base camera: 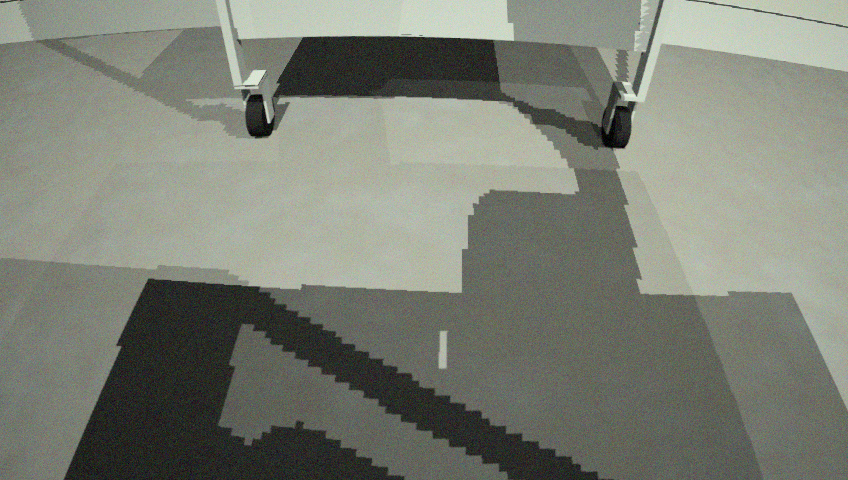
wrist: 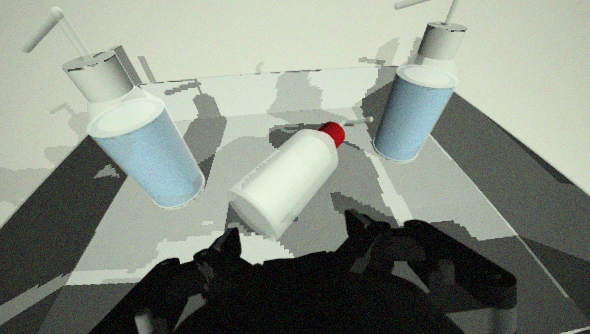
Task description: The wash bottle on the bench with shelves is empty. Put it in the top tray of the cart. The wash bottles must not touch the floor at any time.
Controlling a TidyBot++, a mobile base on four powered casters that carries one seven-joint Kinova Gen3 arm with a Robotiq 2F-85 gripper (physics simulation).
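Places are measured from the arm's base along level axes (x right, y back, z down), in millimetres.
Pixels of known places: gripper, fingertip midpoint: [wrist: 293,230].
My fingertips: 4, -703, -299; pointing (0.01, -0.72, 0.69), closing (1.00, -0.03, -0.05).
Note:
Behind a point stands the place of what it marks, as x, y, z.
A white wash bottle [wrist: 290,180] @[6, -737, -321] with a red cap and no blue liquid showing lies on its side in the tray [wrist: 240,97] @[-57, -935, -299] in the wrist view. Its cap points to the back right and its base is toward the gripper. My gripper [wrist: 293,230] @[4, -703, -299] is open and holds nothing. In the picture its fingertips are near the bottle's base; the exact gap is hard to tell. The lower part of the cart [base camera: 229,44] @[-211, -599, 267] shows at the top of the base camera view. The bench with shelves cannot be made out.
Two upright bottles with blue liquid and white caps stand either side of the lying bottle: one on the left [wrist: 150,160] @[-110, -760, -337] and one on the right [wrist: 414,115] @[140, -794, -336]. Two black caster wheels [base camera: 259,117] @[-195, -601, 360] [base camera: 618,126] @[214, -599, 358] rest on the floor [base camera: 357,237] @[-66, -449, 396] under the cart. A pale wall rises behind the tray.

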